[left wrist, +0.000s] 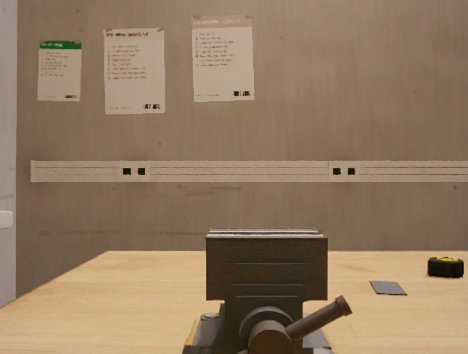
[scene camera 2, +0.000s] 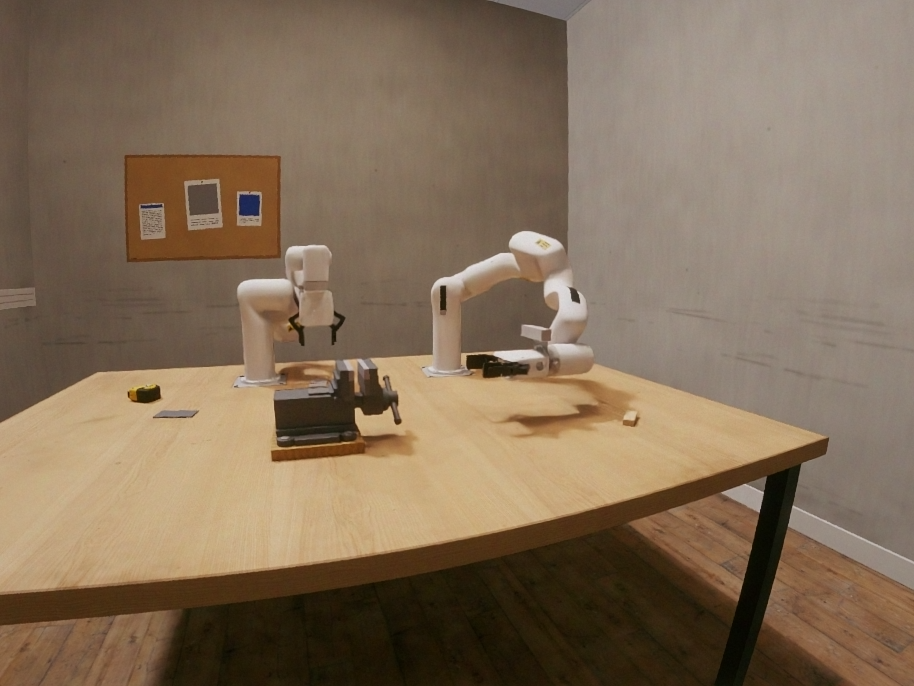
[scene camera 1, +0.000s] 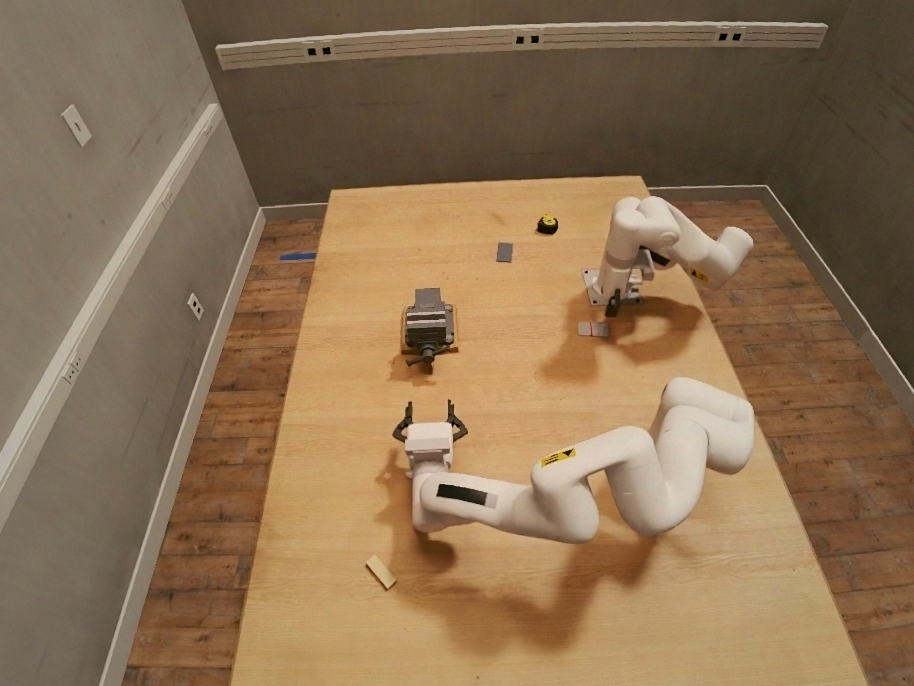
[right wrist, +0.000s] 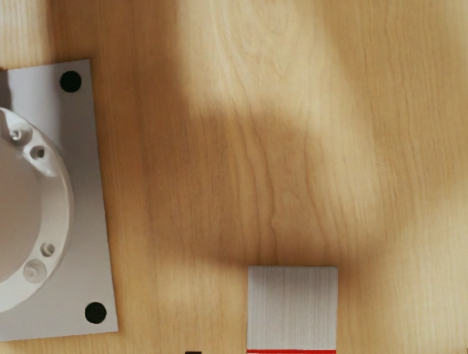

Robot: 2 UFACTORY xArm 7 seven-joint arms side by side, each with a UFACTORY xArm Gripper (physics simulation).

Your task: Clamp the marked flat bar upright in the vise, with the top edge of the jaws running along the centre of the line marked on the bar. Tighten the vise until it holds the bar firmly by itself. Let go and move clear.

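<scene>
The marked flat bar lies flat on the table, its red line across it, near the right arm's base. The vise stands upright on its wooden base with its jaws apart and no bar between them. Its handle is tilted. My left gripper is open and level, in front of the vise's handle side, apart from it. My right gripper is open, pointing down above the table close to the bar. The bar does not show in scene camera 2.
A plain grey plate and a tape measure lie beyond the vise. A small wooden block lies behind the left gripper. The right arm's base plate is near the bar.
</scene>
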